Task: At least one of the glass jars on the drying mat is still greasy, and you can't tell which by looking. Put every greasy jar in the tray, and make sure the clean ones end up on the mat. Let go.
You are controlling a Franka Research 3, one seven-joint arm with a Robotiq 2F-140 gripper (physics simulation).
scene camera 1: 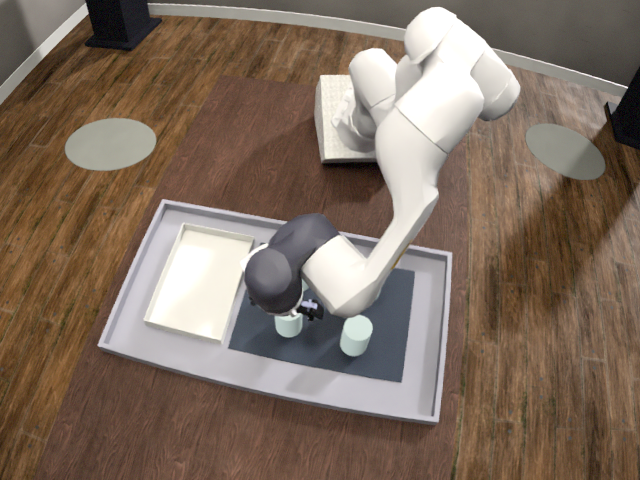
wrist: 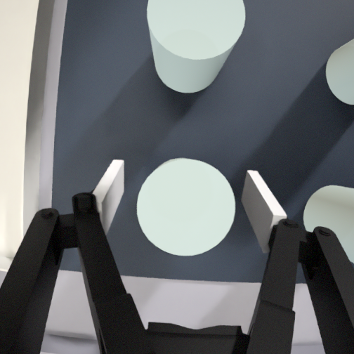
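Four pale green glass jars stand upright on the dark drying mat (scene camera 1: 320,353) (wrist: 100,105). The front left jar (scene camera 1: 288,326) (wrist: 186,220) stands between my fingers, with a gap on each side. My gripper (wrist: 184,180) is open around it; in the scene view the arm mostly hides the fingers. The back left jar (scene camera 1: 303,284) (wrist: 189,65) is mostly hidden in the scene view. The front right jar (scene camera 1: 355,336) (wrist: 332,212) and the back right jar (wrist: 345,75) are cut off in the wrist view. The cream tray (scene camera 1: 193,289) (wrist: 14,125) is empty. No grease shows.
A large grey low-walled tray (scene camera 1: 258,374) (wrist: 200,300) surrounds the mat and the cream tray. Its raised rim runs all round. My arm reaches over the mat from the pedestal (scene camera 1: 333,139) at the back.
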